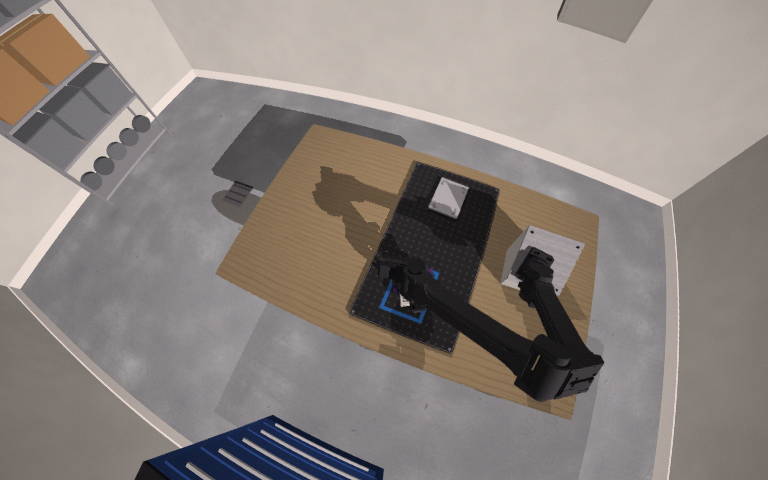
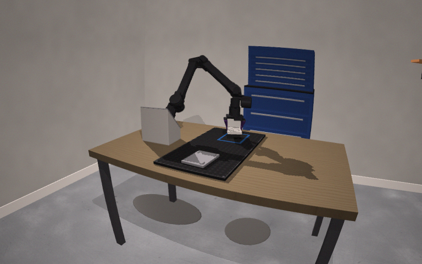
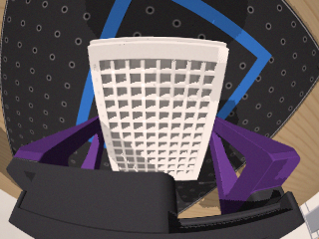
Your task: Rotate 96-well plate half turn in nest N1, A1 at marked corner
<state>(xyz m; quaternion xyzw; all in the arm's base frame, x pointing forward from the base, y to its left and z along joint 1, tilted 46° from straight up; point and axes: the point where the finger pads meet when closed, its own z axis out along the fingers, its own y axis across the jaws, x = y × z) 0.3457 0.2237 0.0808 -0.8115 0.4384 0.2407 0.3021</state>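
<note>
Now: hand 10 mm short of the grey plate nest N1, 410 mm to the left of it and 40 mm above it. The rest, counted from my hand: A1 label (70 mm ahead, 330 mm to the right, 40 mm below); then white 96-well plate (right at my hand).
</note>
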